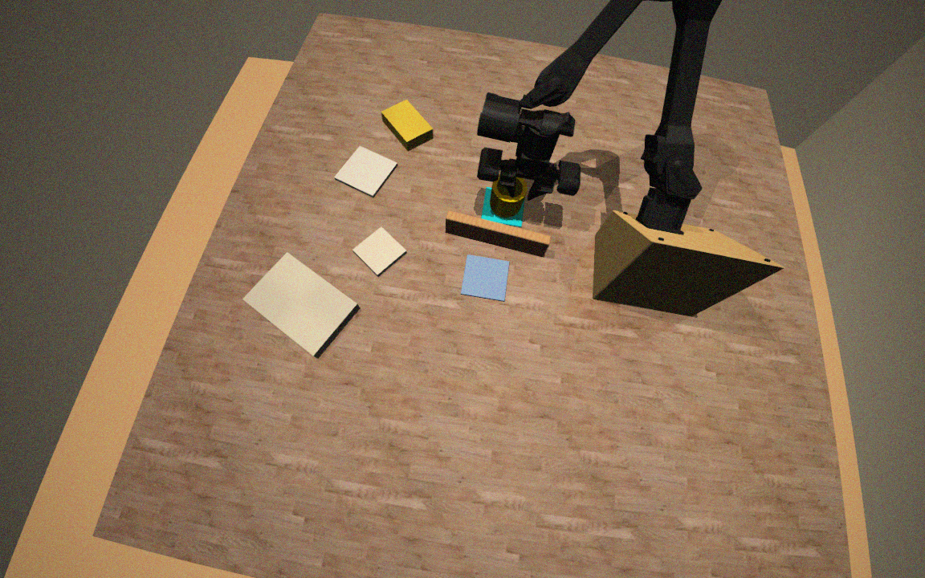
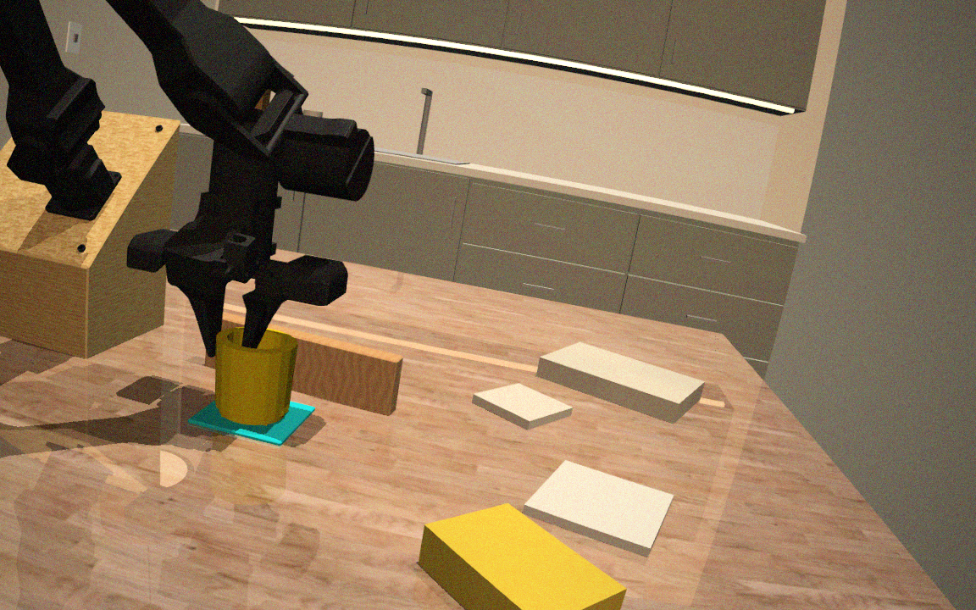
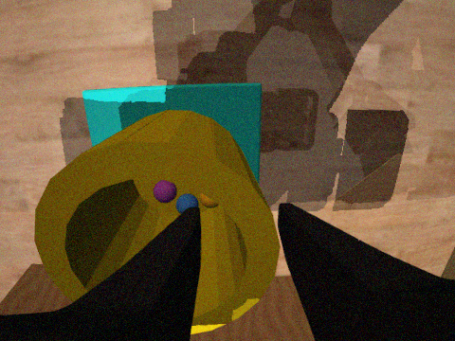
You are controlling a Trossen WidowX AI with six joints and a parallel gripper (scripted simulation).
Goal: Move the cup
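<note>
Now: the yellow cup 20 mm ahead of my gripper tip and 10 mm below it. Round my gripper tip: purple marble 30 mm ahead, 30 mm below; blue marble 20 mm ahead, 10 mm to the left, 30 mm below; cyan pad 30 mm ahead, 60 mm below.
</note>
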